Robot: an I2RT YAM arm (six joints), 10 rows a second.
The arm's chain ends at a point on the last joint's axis. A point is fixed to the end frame.
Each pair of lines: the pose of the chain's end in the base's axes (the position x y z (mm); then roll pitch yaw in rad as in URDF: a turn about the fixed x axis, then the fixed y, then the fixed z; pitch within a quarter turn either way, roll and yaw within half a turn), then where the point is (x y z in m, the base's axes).
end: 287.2 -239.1 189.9 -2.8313 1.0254 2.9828
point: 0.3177 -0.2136 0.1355
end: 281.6 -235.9 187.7 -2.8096 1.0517 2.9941
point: 0.3136 -0.2115 0.1336
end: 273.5 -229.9 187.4 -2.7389 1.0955 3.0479
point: 0.3079 -0.2078 0.1337
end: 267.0 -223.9 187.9 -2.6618 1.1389 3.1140
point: 0.3036 -0.2039 0.1349
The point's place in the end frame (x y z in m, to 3 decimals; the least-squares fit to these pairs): 0.033 0.044 0.039
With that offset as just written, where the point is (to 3 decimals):
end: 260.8 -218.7 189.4 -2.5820 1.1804 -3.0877
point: 0.299 -0.200 0.137
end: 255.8 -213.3 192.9 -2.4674 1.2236 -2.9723
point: 0.297 -0.196 0.142
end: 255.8 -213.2 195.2 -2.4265 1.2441 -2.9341
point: 0.298 -0.197 0.145
